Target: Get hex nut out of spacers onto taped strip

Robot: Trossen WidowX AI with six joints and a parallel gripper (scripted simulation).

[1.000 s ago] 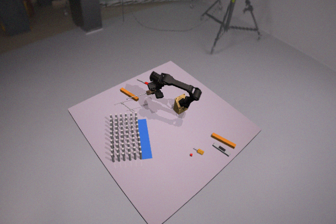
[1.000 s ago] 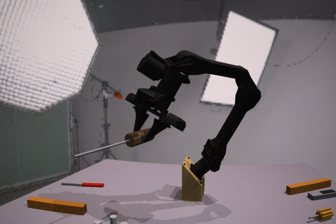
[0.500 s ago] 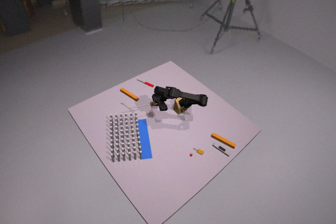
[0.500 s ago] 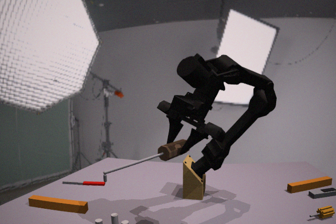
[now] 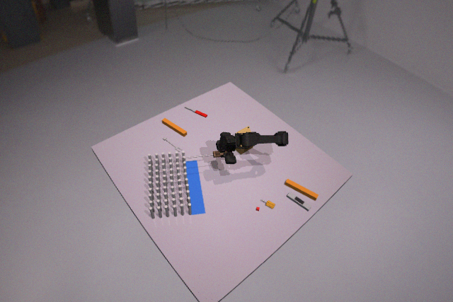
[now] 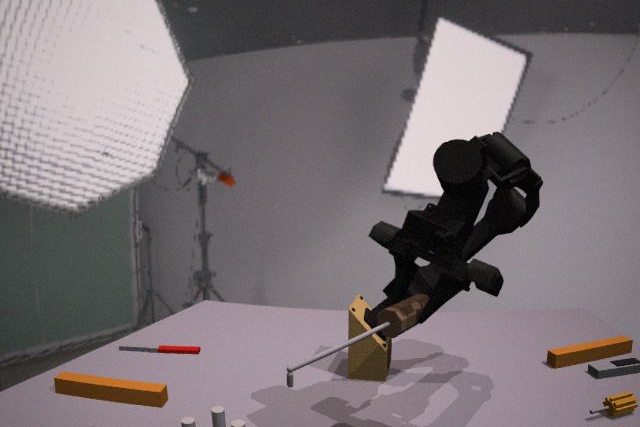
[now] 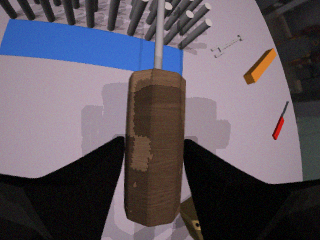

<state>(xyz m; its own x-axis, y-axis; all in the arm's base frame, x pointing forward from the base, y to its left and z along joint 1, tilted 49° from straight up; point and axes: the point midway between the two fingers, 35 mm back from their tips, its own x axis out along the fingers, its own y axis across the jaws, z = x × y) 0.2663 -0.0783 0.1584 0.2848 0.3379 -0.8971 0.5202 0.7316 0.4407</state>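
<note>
Now: gripper tip 170 mm short of the blue taped strip, 30 mm to the left of it and 210 mm above it. Also, from my gripper tip: red cube: 340 mm to the left, 200 mm below; small yellow tool: 70 mm behind, 360 mm to the left, 190 mm below; hook tool: 90 mm ahead, 50 mm to the right.
</note>
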